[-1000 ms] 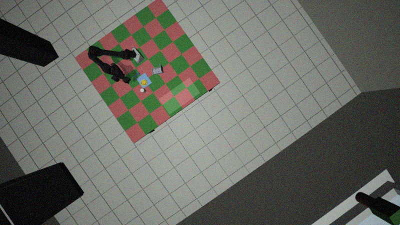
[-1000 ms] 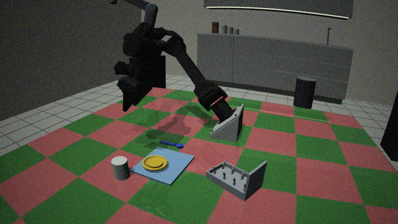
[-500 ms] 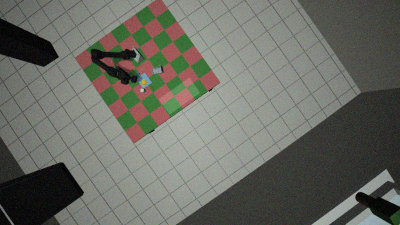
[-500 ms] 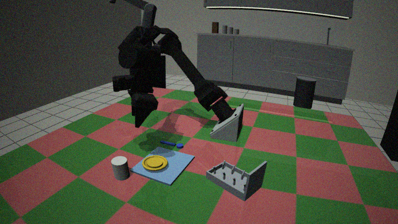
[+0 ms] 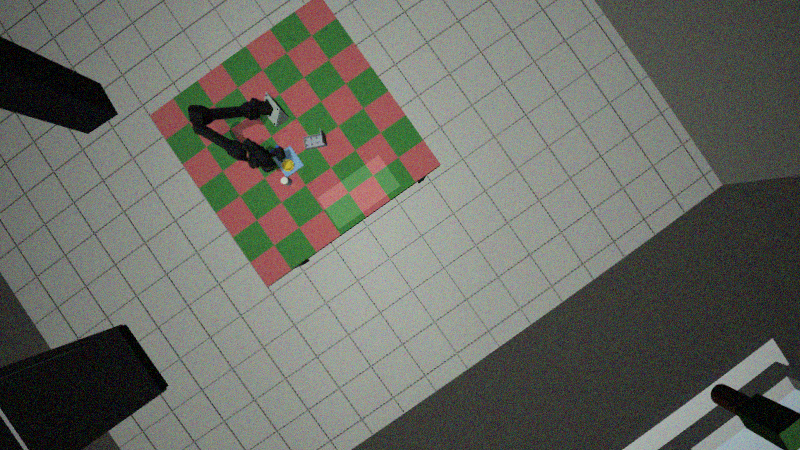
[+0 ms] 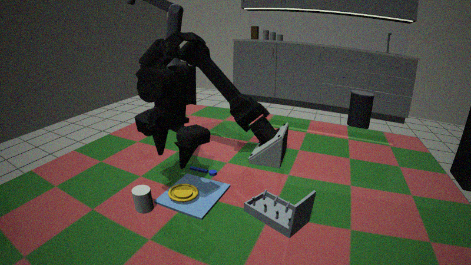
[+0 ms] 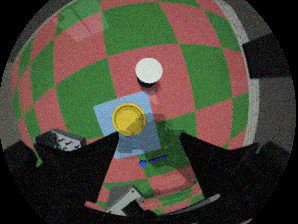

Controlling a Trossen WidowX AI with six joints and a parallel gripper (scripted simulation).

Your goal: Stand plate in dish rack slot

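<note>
The yellow plate lies 10 mm ahead of my gripper tip, 40 mm to the left of it and 70 mm below it. Round my gripper tip: white cylinder 90 mm ahead, 20 mm to the right, 60 mm below; then light blue mat 20 mm behind, 50 mm to the left, 80 mm below; then blue spoon 130 mm behind, 10 mm to the left, 80 mm below.
</note>
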